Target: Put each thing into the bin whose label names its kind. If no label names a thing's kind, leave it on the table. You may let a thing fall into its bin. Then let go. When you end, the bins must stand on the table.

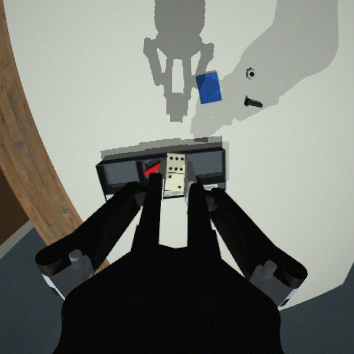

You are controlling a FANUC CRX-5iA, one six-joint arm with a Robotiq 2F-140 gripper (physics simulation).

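Frame: origin at the arm's base, x ahead, y left, z up, level; metres.
Where they show: gripper, fingertip midpoint: (175,169).
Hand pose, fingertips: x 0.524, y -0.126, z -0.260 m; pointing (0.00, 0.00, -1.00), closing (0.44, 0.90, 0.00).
Observation:
Things, the pixels of their top centre, and the offset from my fingertips. "spot": a spot on its surface instead. Level surfaces: height alone.
- white domino at its top centre: (175,172) 0.001 m ahead, 0.001 m right, 0.007 m up
- red thing at its top centre: (157,171) 0.023 m ahead, 0.046 m right, 0.095 m down
- left bin's floor at a spot on its surface: (124,173) spot: 0.006 m ahead, 0.117 m right, 0.113 m down
- right bin's floor at a spot on its surface: (207,167) spot: 0.056 m ahead, 0.048 m left, 0.113 m down
- card at its top centre: (208,87) 0.089 m back, 0.099 m left, 0.110 m down
- nut at its top centre: (251,73) 0.090 m back, 0.185 m left, 0.111 m down
- dark bolt at its top centre: (255,103) 0.035 m back, 0.174 m left, 0.107 m down
- white table at its surface level: 0.120 m down
A white domino (175,172) with black dots is held between the fingertips of my gripper (175,169), which is shut on it. The domino hangs over the middle part of the black bins (100,179), which stand in a row on the table. In the middle bin a red thing (152,170) shows partly, behind my left finger. The left bin's floor (124,173) and the right bin's floor (207,167) show no thing on them. The bins' labels are mostly hidden by my fingers and cannot be read. A blue box or card (209,88), a nut (251,73) and a dark bolt (253,102) lie on the table beyond the bins.
The white table (280,165) has a curved wooden edge (25,135) at the left. Shadows of the arm and gripper fall across the table beyond the bins, near the blue thing, the nut and the bolt. Dark floor shows at the lower corners.

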